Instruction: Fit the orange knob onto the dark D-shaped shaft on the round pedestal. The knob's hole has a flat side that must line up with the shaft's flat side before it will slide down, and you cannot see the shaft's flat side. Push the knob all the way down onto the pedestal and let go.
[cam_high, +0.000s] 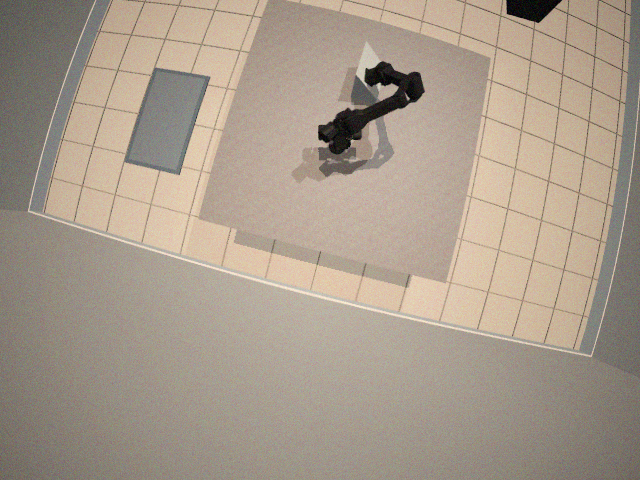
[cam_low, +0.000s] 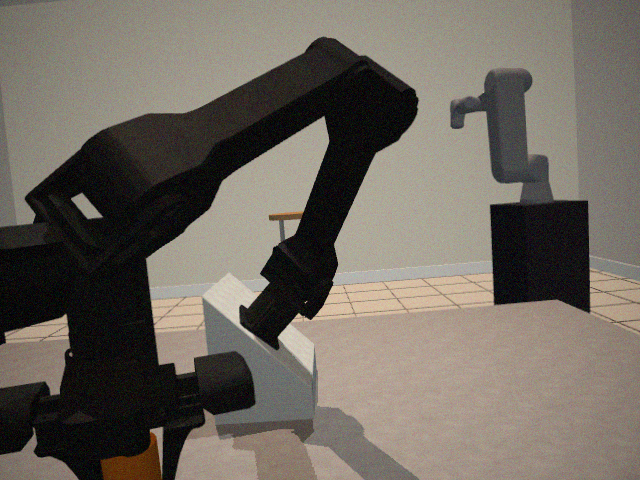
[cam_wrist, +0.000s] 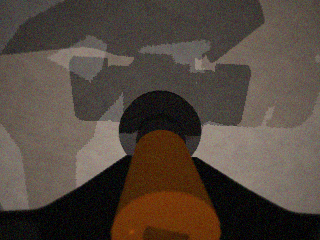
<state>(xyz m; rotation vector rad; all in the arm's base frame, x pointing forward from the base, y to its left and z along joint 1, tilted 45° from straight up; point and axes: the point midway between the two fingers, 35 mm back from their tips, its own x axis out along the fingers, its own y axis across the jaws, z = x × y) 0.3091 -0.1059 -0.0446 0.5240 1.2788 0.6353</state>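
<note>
Right now my gripper tip is 20 mm below the orange knob. From my gripper tip the other things lie so: dark round pedestal: 40 mm below.
</note>
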